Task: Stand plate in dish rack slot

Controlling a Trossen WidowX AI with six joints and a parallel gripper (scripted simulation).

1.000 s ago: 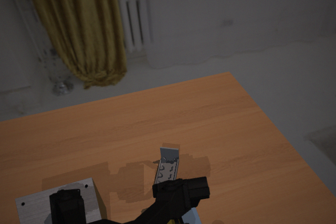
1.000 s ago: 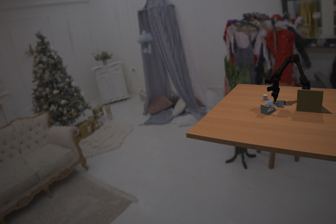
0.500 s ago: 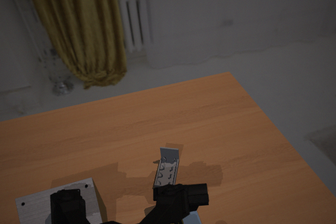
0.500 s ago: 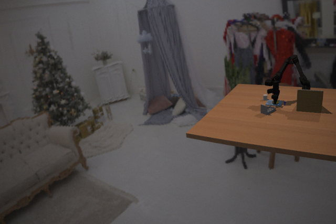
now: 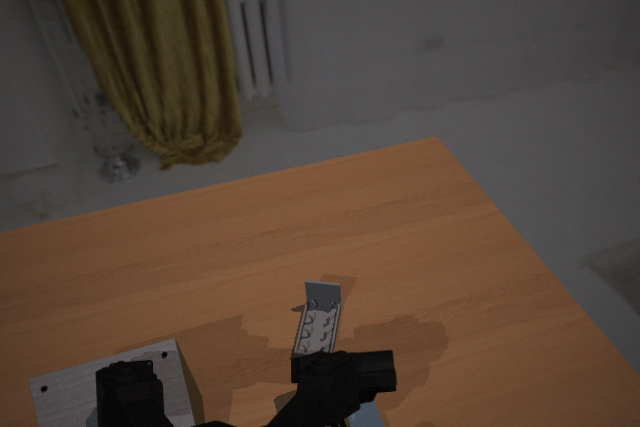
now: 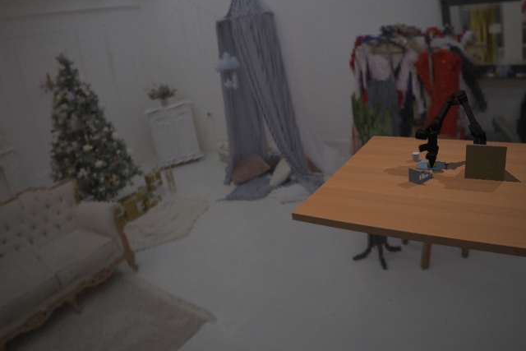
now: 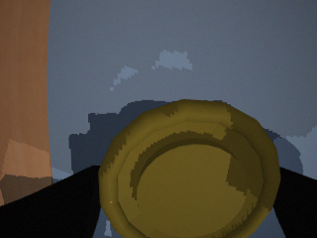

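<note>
My gripper tip is now 2 cm short of the light blue mat and 1 cm to the left of it. From my gripper tip the other things lie so: white cup 13 cm ahead, 6 cm to the right, 2 cm above; yellow plate 1 cm above; blue spoon 8 cm behind, 3 cm to the right.
</note>
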